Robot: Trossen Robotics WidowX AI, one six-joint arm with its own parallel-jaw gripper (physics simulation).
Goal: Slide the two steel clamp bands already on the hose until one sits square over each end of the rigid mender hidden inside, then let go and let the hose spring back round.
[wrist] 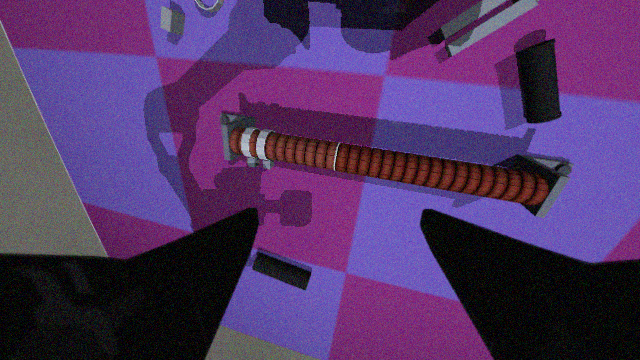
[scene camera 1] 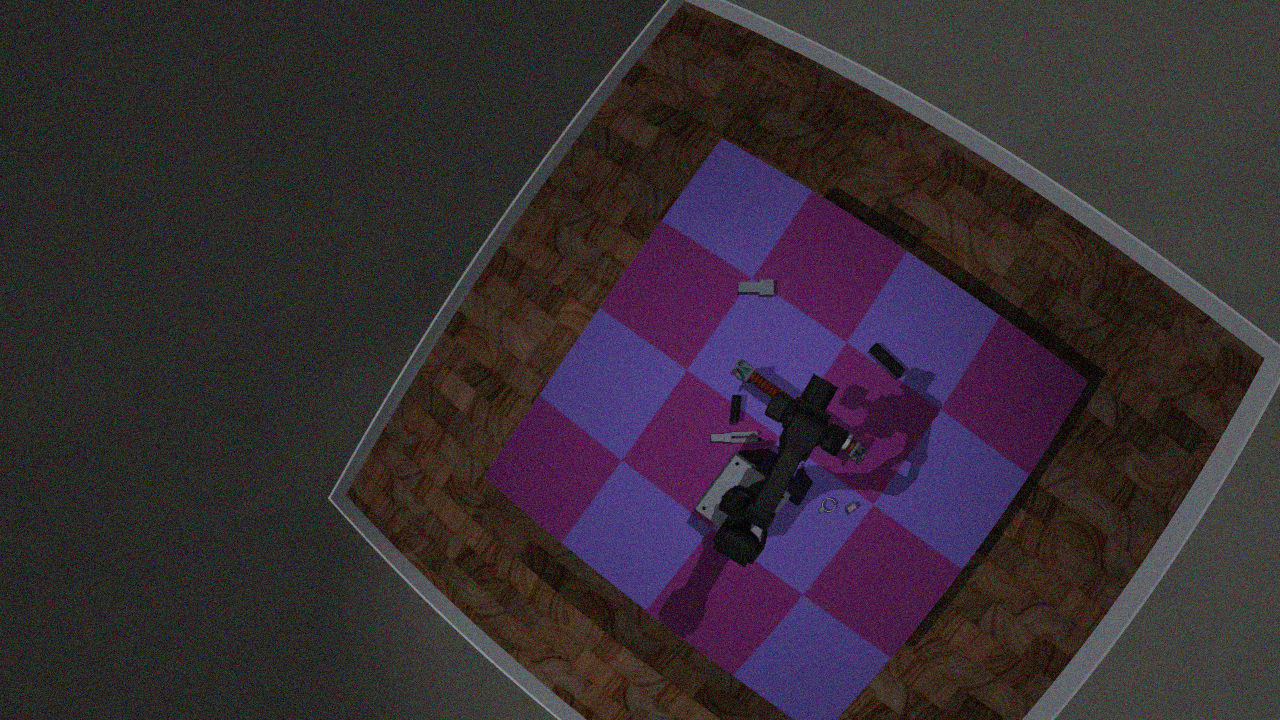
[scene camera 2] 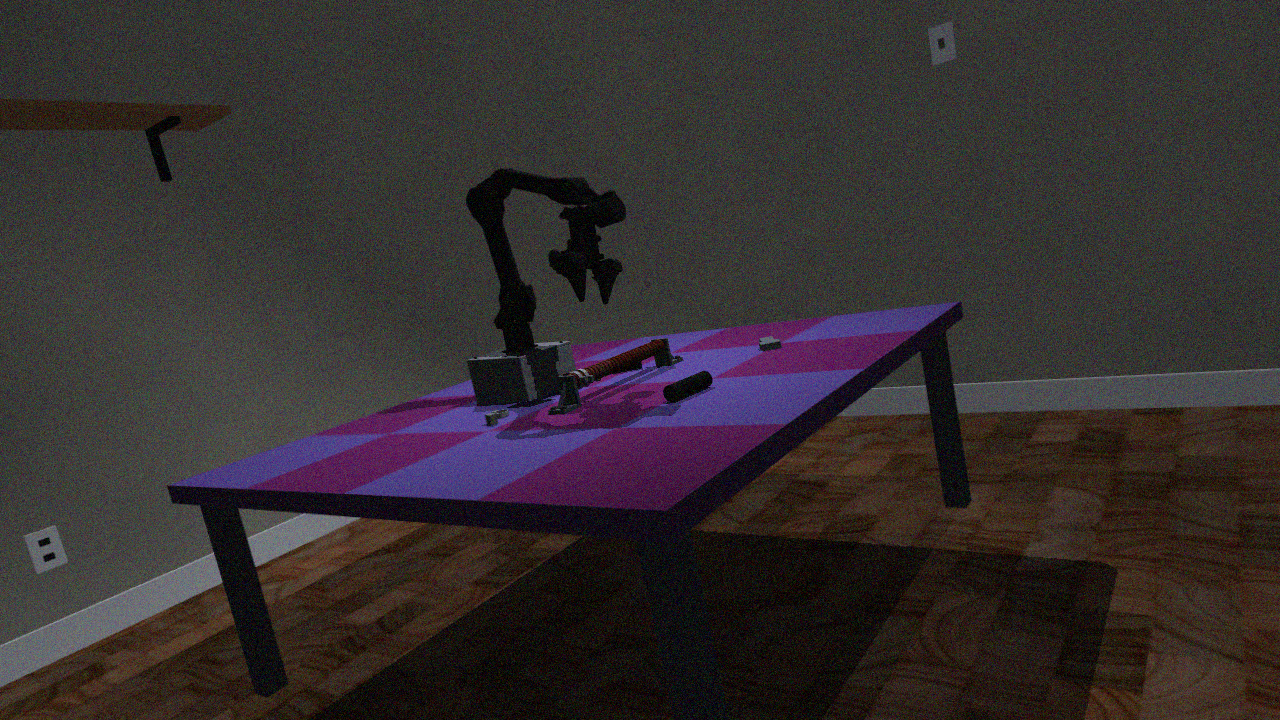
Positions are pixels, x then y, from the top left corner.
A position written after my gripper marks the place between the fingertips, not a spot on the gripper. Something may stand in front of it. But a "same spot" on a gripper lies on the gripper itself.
My gripper shows in the wrist view, in scene camera 1 and in scene camera 2 (594, 302). One and the same spot on my gripper: (wrist: 176, 294) is (scene camera 1: 823, 437).
